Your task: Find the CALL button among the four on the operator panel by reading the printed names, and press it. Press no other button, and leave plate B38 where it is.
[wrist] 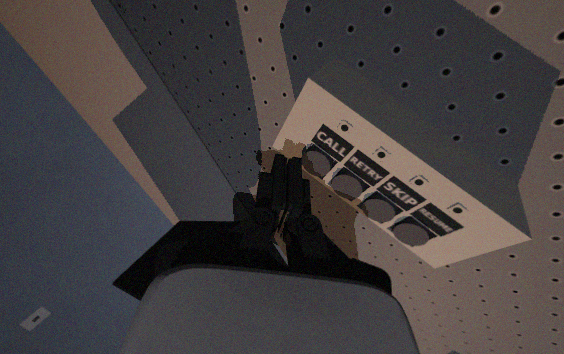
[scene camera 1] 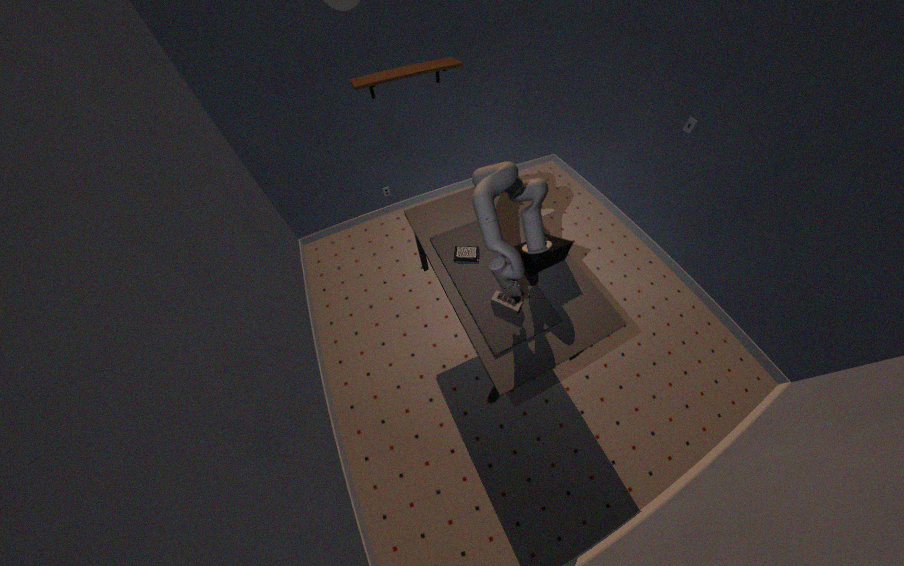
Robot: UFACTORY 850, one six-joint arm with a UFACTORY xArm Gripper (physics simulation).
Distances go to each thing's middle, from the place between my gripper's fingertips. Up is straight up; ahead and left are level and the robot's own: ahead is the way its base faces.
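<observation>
The operator panel (wrist: 470, 209) sits 6 cm below my hand, and I see that it is also 4 cm to the right of my hand and 4 cm ahead of it.
</observation>
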